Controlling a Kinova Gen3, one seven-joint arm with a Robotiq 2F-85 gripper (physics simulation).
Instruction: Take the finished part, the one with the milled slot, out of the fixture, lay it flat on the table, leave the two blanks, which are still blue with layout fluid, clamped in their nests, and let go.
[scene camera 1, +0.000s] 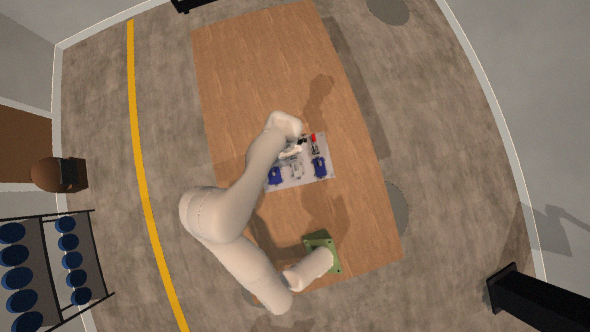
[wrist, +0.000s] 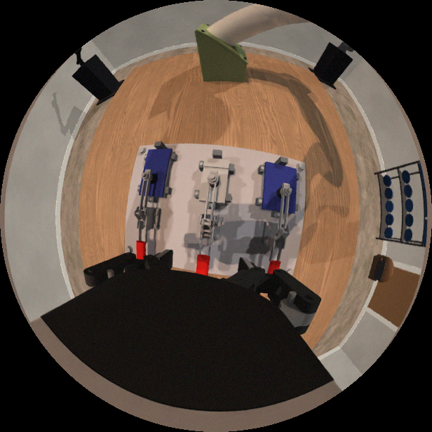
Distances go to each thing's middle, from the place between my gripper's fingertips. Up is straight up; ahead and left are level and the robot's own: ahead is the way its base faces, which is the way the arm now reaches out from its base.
Now: the fixture plate (scene camera 1: 306, 156) 9 cm below my hand and 7 cm behind it. Round my hand: finished part (wrist: 221, 165): 11 cm behind, 7 cm below, 1 cm to the left.
